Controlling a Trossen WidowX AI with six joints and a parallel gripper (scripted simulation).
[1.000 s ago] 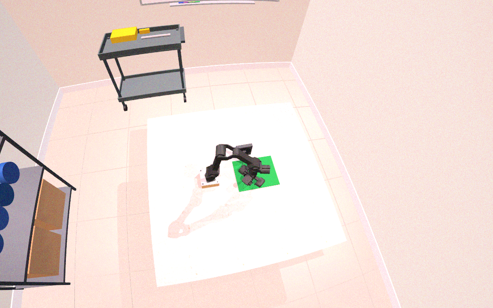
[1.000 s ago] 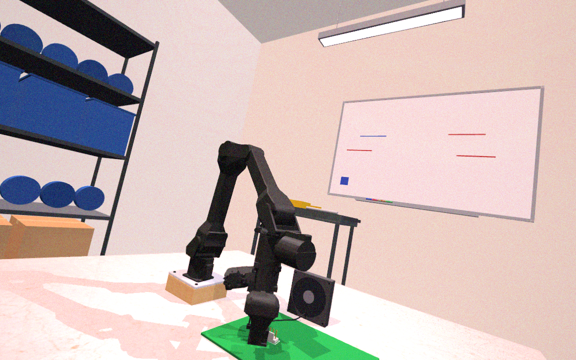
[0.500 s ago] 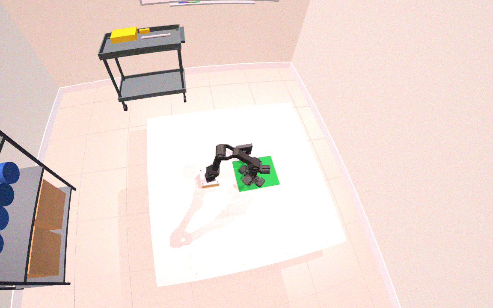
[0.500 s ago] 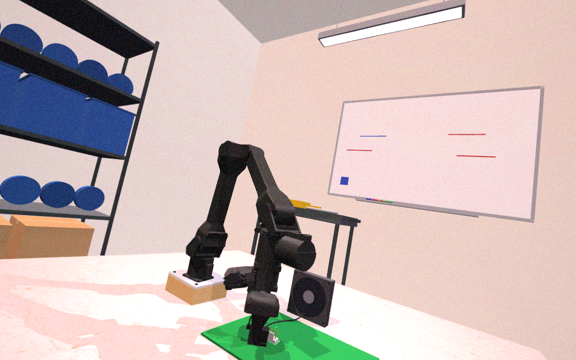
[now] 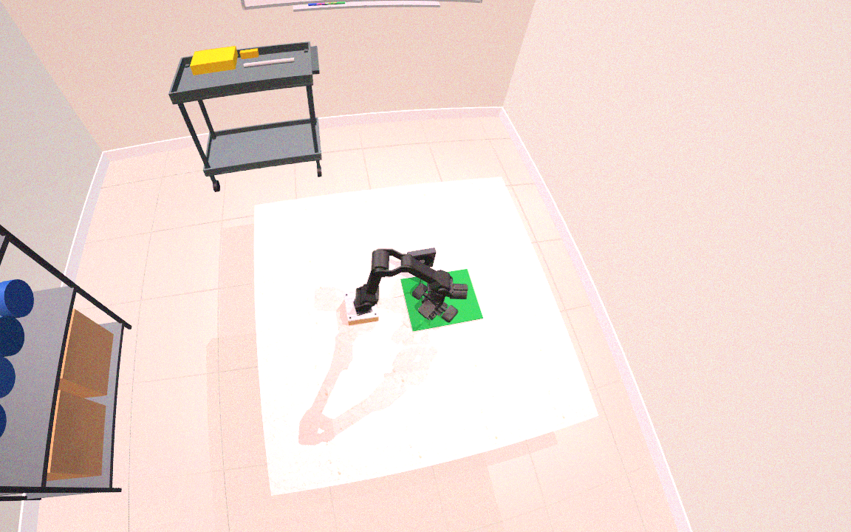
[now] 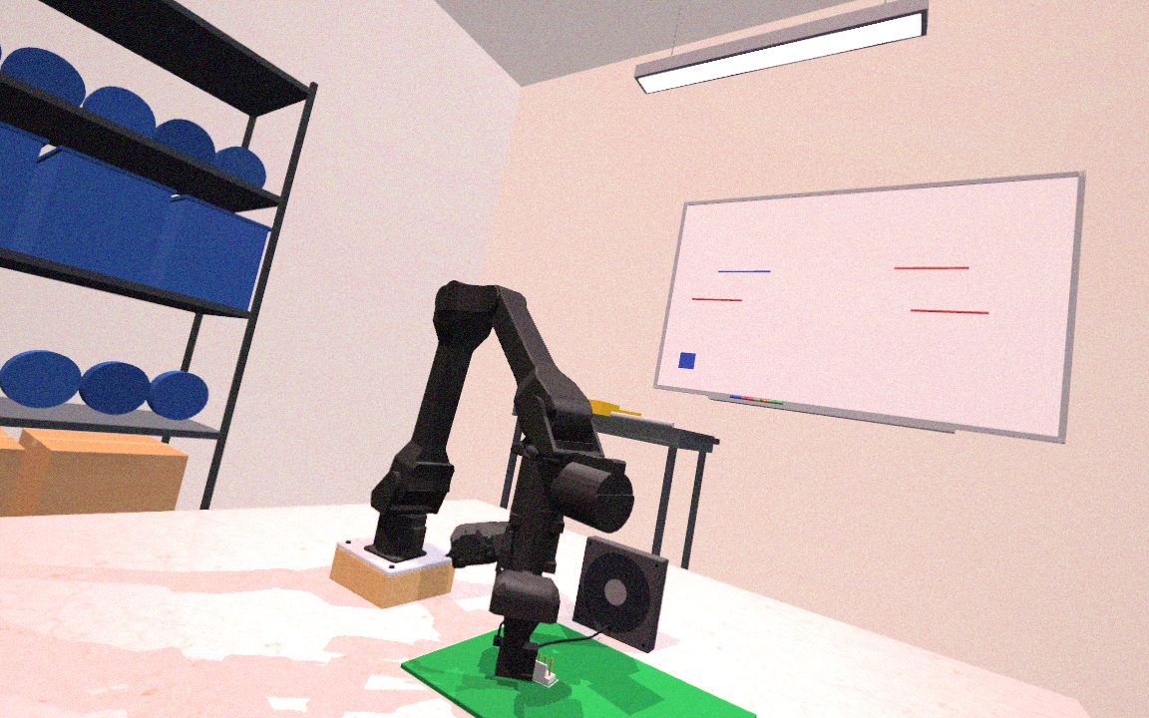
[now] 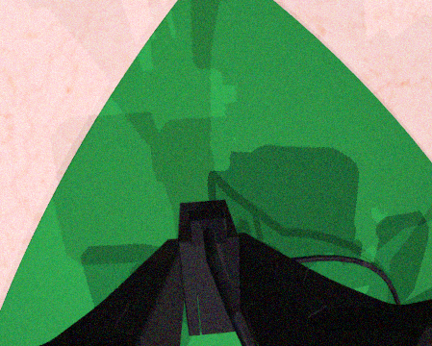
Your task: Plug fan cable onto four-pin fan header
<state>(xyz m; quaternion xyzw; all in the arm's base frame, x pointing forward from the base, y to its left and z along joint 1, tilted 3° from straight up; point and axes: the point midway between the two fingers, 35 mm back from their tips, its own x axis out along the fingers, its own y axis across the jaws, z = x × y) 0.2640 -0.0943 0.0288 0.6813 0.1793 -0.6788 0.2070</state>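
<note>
Now: gripper tip 70 mm short of the green board, 50 mm to the right of it and 50 mm above it. Round my gripper tip: fan 230 mm to the left, 30 mm ahead, 30 mm above; then dark plug 10 mm to the left, 10 mm ahead.
</note>
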